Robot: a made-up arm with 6 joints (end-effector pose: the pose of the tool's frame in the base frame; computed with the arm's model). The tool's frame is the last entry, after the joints. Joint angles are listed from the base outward.
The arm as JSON. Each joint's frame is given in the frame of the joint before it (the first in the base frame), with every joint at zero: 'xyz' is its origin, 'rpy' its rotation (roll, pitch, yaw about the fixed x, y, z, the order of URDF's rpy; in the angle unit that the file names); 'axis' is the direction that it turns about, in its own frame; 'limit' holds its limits. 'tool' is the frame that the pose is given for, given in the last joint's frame.
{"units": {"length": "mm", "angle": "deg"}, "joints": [
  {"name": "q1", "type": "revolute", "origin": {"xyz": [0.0, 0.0, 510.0], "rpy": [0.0, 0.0, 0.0]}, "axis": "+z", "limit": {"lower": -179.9, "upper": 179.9}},
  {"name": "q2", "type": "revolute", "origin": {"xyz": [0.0, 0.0, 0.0], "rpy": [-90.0, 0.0, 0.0]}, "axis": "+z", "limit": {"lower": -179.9, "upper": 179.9}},
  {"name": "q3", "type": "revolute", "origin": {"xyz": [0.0, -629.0, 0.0], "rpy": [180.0, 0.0, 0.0]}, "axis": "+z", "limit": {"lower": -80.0, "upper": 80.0}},
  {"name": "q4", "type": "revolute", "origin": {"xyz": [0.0, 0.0, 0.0], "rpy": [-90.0, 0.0, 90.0]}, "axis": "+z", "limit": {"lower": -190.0, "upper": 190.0}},
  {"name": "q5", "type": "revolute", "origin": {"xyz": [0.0, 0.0, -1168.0], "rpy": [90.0, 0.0, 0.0]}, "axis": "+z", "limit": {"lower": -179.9, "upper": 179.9}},
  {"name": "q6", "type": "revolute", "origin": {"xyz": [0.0, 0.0, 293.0], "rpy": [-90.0, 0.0, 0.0]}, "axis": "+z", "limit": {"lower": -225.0, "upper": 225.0}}
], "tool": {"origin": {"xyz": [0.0, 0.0, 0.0], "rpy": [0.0, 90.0, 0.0]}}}
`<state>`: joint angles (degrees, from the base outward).
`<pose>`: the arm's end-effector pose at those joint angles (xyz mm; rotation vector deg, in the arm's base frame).
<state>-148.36 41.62 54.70 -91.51 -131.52 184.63</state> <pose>-1376.6 -857.3 959.3 -103.26 21.10 -5.27</pose>
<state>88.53 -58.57 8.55 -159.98 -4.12 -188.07</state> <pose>-275.0 16.9 1875.1 44.67 -63.14 69.81</pose>
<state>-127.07 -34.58 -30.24 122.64 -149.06 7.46</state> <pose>-349.5 -724.8 1362.3 -46.91 -53.68 62.40</pose>
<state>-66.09 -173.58 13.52 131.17 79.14 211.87</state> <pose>-310.9 1177.1 -478.3 -112.63 -62.59 -23.72</pose>
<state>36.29 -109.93 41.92 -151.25 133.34 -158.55</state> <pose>-1405.2 -713.1 970.9 6.22 -13.12 15.63</pose>
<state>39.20 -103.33 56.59 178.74 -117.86 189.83</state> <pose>-1511.3 -854.6 759.9 -37.21 75.93 38.57</pose>
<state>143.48 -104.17 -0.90 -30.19 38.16 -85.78</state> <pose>741.0 -233.6 1526.7 -85.81 -23.27 -39.74</pose>
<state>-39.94 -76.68 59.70 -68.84 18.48 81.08</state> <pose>-1041.0 733.7 1658.5 -33.93 -141.21 -40.07</pose>
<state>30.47 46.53 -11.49 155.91 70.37 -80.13</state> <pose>878.4 827.1 15.3 -51.82 75.35 122.18</pose>
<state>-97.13 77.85 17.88 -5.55 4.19 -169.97</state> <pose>-435.2 -1129.6 -383.0 -89.43 97.86 50.54</pose>
